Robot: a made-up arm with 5 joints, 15 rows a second.
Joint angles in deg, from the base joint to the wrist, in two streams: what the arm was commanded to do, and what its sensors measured. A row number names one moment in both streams.
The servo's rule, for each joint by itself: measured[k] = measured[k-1] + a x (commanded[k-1-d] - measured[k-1]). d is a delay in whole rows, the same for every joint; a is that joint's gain. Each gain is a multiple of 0.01, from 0.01 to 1. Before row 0 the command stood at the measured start. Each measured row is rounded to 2 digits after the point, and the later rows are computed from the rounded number. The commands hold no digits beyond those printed.
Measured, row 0: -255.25 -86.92 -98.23 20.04 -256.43
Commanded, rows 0 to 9: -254.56 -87.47 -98.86 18.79 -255.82; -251.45 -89.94 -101.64 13.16 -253.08; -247.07 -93.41 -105.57 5.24 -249.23; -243.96 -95.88 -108.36 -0.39 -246.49; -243.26 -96.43 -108.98 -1.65 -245.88; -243.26 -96.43 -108.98 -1.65 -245.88; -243.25 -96.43 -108.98 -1.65 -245.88; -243.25 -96.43 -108.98 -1.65 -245.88; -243.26 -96.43 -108.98 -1.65 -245.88; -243.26 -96.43 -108.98 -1.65 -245.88
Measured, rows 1 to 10: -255.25 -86.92 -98.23 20.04 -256.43; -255.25 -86.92 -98.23 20.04 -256.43; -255.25 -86.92 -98.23 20.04 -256.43; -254.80 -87.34 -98.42 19.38 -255.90; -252.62 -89.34 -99.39 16.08 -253.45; -249.01 -92.47 -101.24 10.33 -249.78; -245.73 -95.10 -103.38 4.65 -246.92; -244.12 -96.12 -105.06 1.31 -246.02; -243.56 -96.36 -106.24 -0.26 -245.90; -243.36 -96.41 -107.06 -1.00 -245.88
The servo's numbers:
d 3
a 0.65 0.77 0.30 0.53 0.87

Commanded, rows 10 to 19: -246.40 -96.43 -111.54 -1.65 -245.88; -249.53 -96.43 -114.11 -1.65 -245.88; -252.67 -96.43 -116.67 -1.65 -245.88; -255.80 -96.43 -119.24 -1.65 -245.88; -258.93 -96.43 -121.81 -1.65 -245.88; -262.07 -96.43 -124.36 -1.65 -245.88; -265.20 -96.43 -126.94 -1.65 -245.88; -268.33 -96.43 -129.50 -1.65 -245.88; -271.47 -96.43 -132.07 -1.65 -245.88; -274.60 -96.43 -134.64 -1.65 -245.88
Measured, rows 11 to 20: -243.29 -96.43 -107.64 -1.34 -245.88; -243.27 -96.43 -108.04 -1.50 -245.88; -243.26 -96.43 -108.32 -1.58 -245.88; -245.30 -96.43 -109.29 -1.62 -245.88; -248.05 -96.43 -110.74 -1.64 -245.88; -251.05 -96.43 -112.52 -1.65 -245.88; -254.14 -96.43 -114.54 -1.65 -245.88; -257.25 -96.43 -116.72 -1.65 -245.88; -260.38 -96.43 -119.01 -1.65 -245.88; -263.51 -96.43 -121.39 -1.65 -245.88
